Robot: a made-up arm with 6 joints. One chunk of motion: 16 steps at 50 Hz.
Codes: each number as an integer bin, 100 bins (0 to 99) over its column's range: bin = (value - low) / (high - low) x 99, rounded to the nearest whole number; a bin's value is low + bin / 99 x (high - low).
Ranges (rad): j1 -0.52..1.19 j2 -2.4..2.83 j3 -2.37..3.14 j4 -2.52..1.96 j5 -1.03..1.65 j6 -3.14..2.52
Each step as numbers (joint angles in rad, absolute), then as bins.
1 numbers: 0.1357 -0.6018 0.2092 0.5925 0.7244 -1.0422
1 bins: 38 34 46 69 65 37
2 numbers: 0.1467 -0.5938 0.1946 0.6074 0.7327 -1.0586
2 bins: 39 34 46 69 65 36
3 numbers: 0.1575 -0.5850 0.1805 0.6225 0.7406 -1.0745
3 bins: 39 34 46 69 65 36
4 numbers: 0.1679 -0.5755 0.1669 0.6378 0.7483 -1.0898
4 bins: 40 35 46 70 66 36
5 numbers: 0.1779 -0.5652 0.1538 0.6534 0.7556 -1.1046
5 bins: 40 35 45 70 66 36
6 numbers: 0.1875 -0.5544 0.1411 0.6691 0.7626 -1.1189
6 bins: 41 35 45 70 66 35
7 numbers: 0.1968 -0.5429 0.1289 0.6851 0.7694 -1.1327
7 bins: 41 35 45 71 66 35
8 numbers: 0.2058 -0.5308 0.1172 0.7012 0.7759 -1.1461
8 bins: 42 35 45 71 67 35
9 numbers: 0.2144 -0.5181 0.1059 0.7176 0.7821 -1.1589
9 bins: 43 36 44 72 67 35
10 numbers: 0.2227 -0.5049 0.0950 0.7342 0.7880 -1.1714
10 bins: 43 36 44 72 67 34
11 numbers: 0.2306 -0.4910 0.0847 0.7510 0.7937 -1.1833
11 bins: 43 36 44 72 67 34
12 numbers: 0.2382 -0.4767 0.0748 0.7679 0.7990 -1.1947
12 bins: 44 36 44 73 68 34
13 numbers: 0.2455 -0.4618 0.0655 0.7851 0.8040 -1.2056
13 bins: 44 37 44 73 68 34
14 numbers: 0.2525 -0.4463 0.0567 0.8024 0.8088 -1.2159
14 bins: 45 37 44 73 68 34
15 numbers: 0.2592 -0.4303 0.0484 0.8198 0.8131 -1.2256
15 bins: 45 37 43 74 68 33
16 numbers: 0.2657 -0.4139 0.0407 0.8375 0.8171 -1.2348
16 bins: 45 38 43 74 68 33
